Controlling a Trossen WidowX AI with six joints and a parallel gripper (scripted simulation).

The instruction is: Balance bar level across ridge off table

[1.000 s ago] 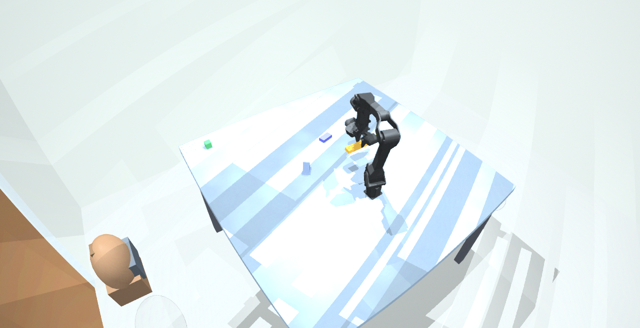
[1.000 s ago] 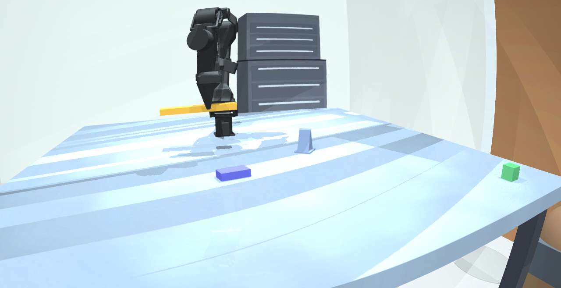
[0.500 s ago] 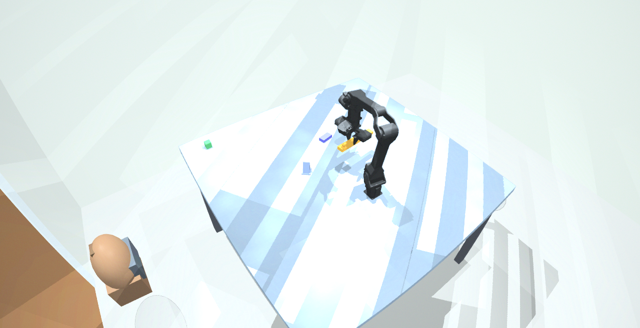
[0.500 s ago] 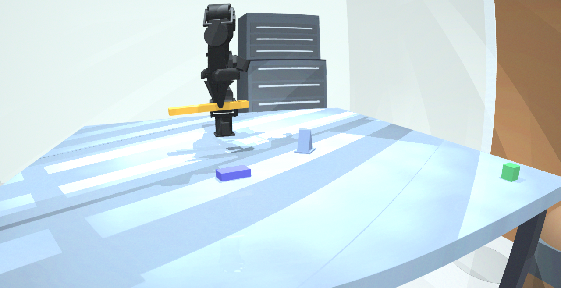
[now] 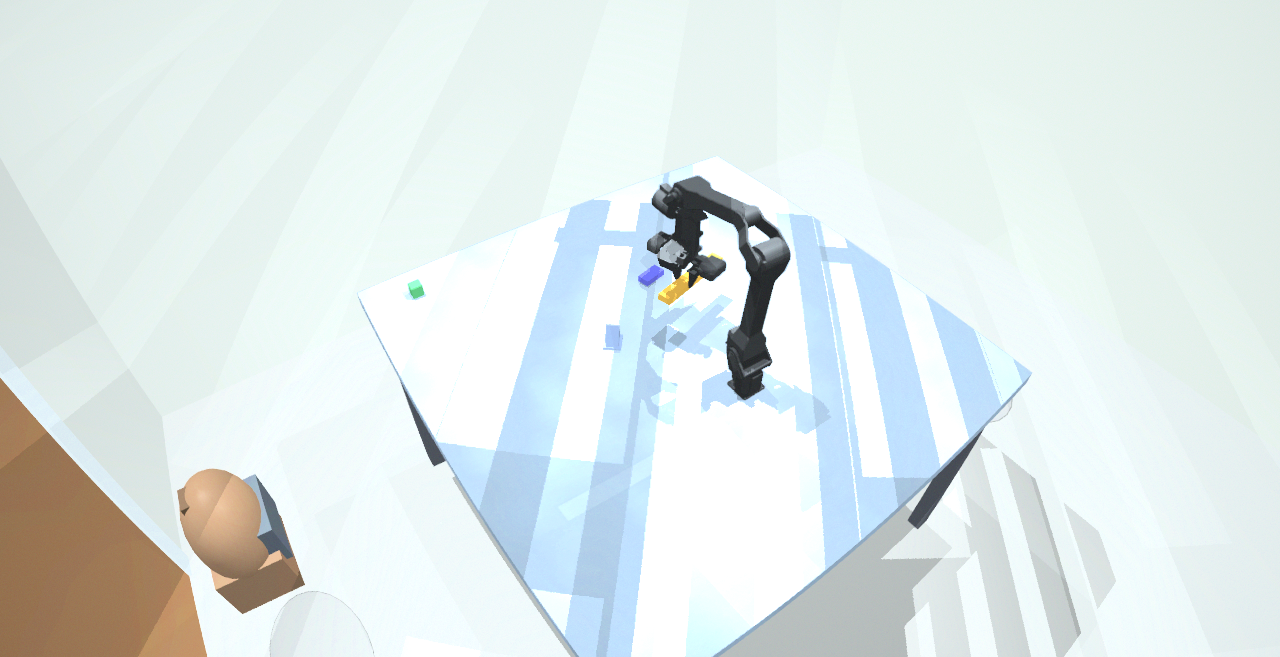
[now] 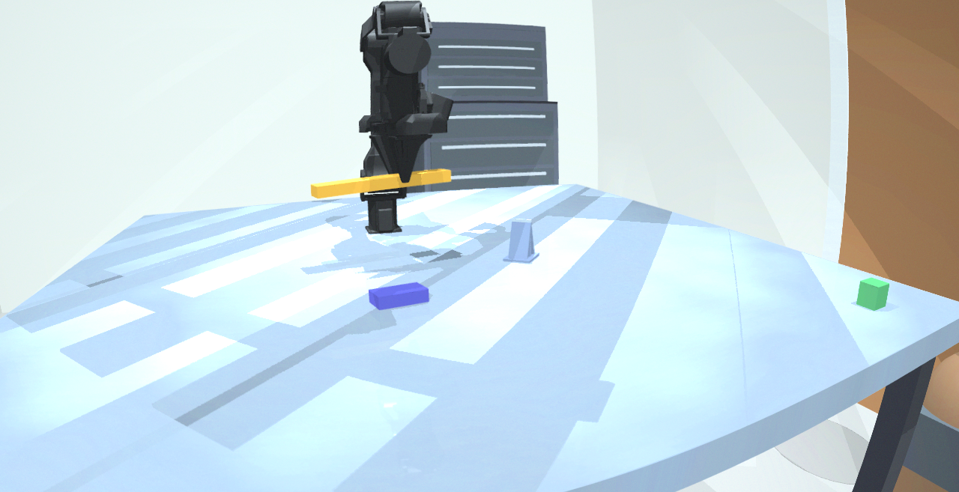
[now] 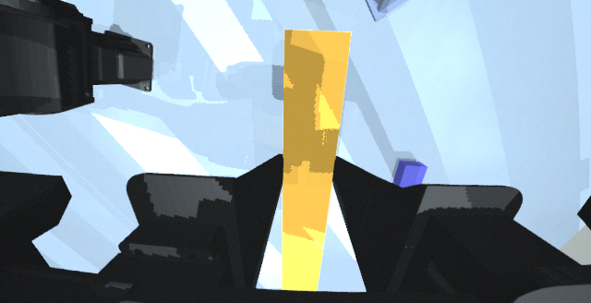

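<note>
My gripper tip is 1 cm short of the yellow bar and 3 cm to the left of it. Round my gripper tip: purple block (18 cm ahead, 4 cm to the right, 11 cm below); then green cube (49 cm ahead, 51 cm to the left, 11 cm below).
</note>
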